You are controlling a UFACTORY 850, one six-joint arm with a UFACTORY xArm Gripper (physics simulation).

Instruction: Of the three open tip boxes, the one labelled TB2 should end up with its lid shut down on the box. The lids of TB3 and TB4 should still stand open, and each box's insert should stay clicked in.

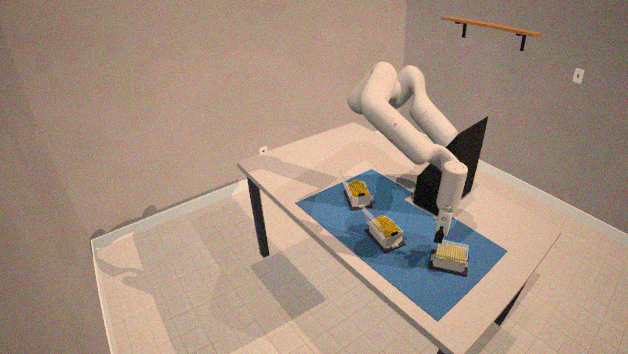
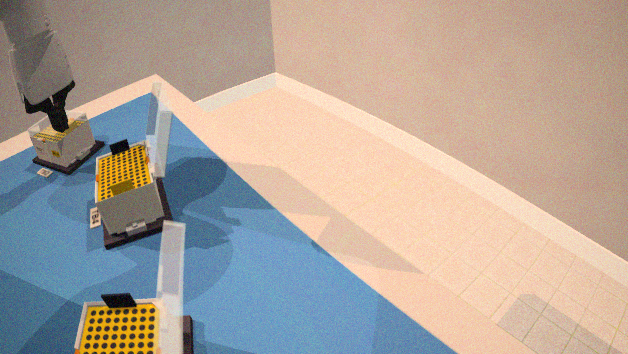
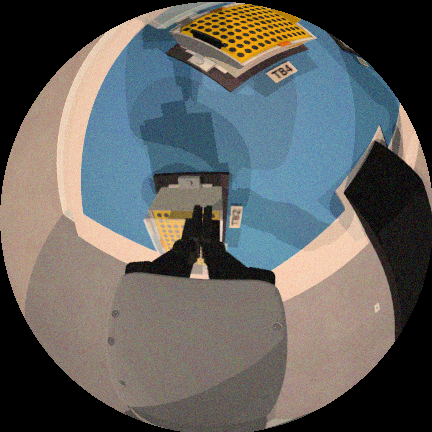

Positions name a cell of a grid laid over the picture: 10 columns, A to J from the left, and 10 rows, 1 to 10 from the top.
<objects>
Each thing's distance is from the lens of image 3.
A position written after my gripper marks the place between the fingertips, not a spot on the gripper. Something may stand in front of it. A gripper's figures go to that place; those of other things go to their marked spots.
my gripper (image 3: E6): 14 cm
blue mat (image 3: G4): 21 cm
tip box (image 3: E5): 20 cm
</objects>
